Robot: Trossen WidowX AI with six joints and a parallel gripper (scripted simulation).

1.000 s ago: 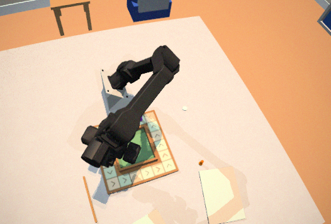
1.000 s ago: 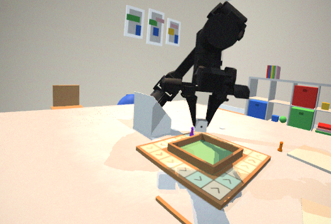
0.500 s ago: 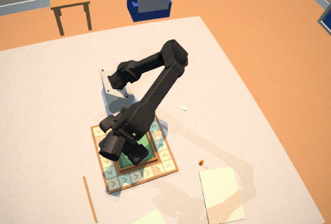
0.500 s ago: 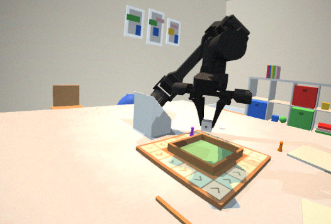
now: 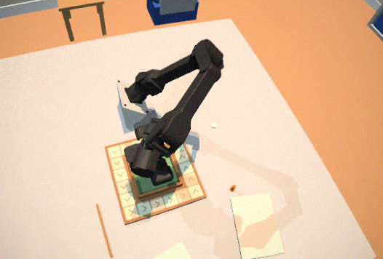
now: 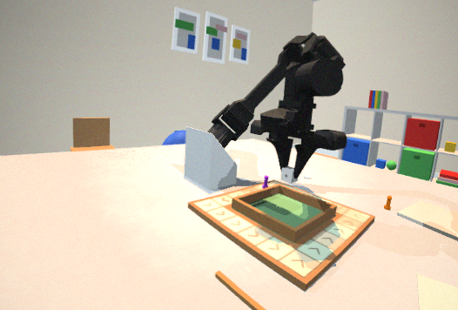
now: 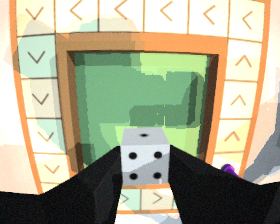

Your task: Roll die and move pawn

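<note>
Now: gripper tip 110 mm past the purple pawn, 90 mm to the right of it and 60 mm above it. The rest, counted from my gripper tip: orange pawn (220 mm to the left, 170 mm ahead, 80 mm below); then green dice tray (90 mm below); then white die (right at my gripper tip).
</note>
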